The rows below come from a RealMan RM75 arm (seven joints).
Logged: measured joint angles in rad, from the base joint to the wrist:
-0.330 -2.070 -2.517 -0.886 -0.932 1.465 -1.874
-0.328 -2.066 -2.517 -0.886 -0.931 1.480 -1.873
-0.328 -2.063 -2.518 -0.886 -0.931 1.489 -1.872
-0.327 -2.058 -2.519 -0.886 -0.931 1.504 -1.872
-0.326 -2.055 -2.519 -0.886 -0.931 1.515 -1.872
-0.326 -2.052 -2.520 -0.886 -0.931 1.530 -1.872
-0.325 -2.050 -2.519 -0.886 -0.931 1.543 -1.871
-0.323 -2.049 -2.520 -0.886 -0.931 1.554 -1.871
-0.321 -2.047 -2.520 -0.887 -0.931 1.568 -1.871
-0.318 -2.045 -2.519 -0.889 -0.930 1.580 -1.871
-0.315 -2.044 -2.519 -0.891 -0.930 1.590 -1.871
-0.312 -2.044 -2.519 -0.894 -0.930 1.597 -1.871
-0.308 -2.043 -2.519 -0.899 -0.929 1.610 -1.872
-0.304 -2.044 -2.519 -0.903 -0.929 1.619 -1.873
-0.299 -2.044 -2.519 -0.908 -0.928 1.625 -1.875
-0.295 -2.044 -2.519 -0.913 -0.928 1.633 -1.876
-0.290 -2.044 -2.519 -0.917 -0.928 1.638 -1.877
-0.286 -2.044 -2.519 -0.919 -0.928 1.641 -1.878
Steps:
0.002 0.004 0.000 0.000 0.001 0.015 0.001
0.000 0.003 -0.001 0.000 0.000 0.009 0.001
0.001 0.005 -0.001 0.000 0.000 0.015 0.000
0.001 0.003 0.000 0.000 0.000 0.011 0.000
0.000 0.003 -0.001 0.000 0.000 0.015 0.000
0.001 0.002 0.001 0.000 0.000 0.013 0.001
0.002 0.001 -0.001 0.000 0.000 0.011 0.000
0.002 0.002 0.000 -0.001 0.000 0.014 0.000
0.003 0.002 0.001 -0.002 0.001 0.012 0.000
0.003 0.001 0.000 -0.002 0.000 0.010 0.000
0.003 0.000 0.000 -0.003 0.000 0.007 0.000
0.004 0.001 0.000 -0.005 0.001 0.013 -0.001
0.004 -0.001 0.000 -0.004 0.000 0.009 -0.001
0.005 0.000 0.000 -0.005 0.001 0.006 -0.002
0.004 0.000 0.000 -0.005 0.000 0.008 -0.001
0.005 0.000 0.000 -0.004 0.000 0.005 -0.001
0.004 0.000 0.000 -0.002 0.000 0.003 -0.001

